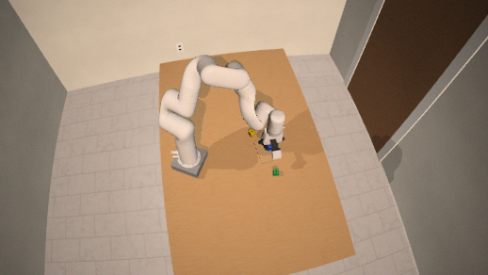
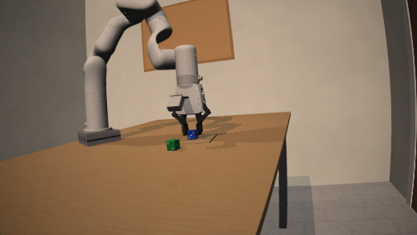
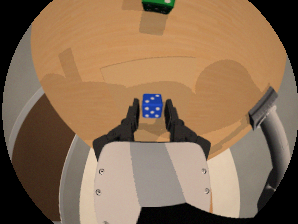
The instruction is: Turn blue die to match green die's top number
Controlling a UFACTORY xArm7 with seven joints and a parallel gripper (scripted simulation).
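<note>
Right now the blue die is 2 cm below my hand. The rest, counted from my hand: green die (3 cm ahead, 15 cm to the right, 2 cm below); then yellow die (10 cm behind, 9 cm to the left, 2 cm below).
</note>
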